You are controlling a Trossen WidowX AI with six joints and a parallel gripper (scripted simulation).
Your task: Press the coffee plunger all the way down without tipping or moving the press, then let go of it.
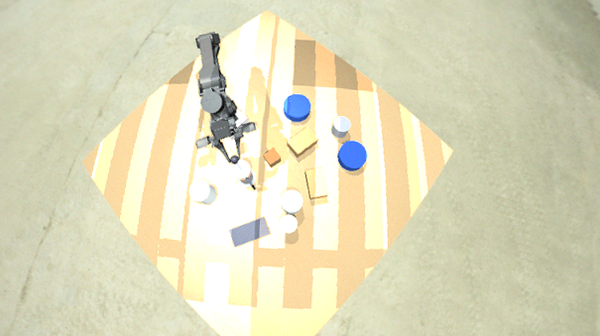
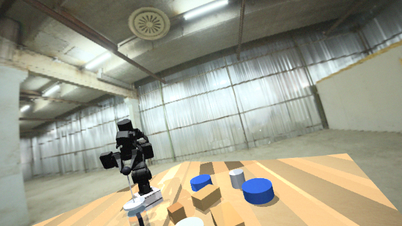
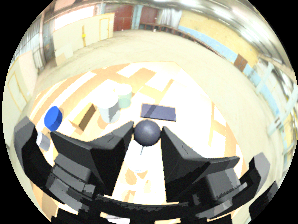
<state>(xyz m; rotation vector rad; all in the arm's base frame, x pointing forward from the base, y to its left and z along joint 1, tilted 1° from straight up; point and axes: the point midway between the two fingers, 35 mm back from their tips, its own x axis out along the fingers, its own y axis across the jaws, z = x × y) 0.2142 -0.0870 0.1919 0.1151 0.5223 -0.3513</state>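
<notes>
Now: the coffee press 120 mm below my gripper tip and 10 mm ahead of it. Round my gripper tip: orange cube: 220 mm below, 130 mm to the left; then dark flat slab: 240 mm below, 170 mm ahead, 120 mm to the right; then grey cylinder: 440 mm to the left, 210 mm below, 80 mm ahead.
</notes>
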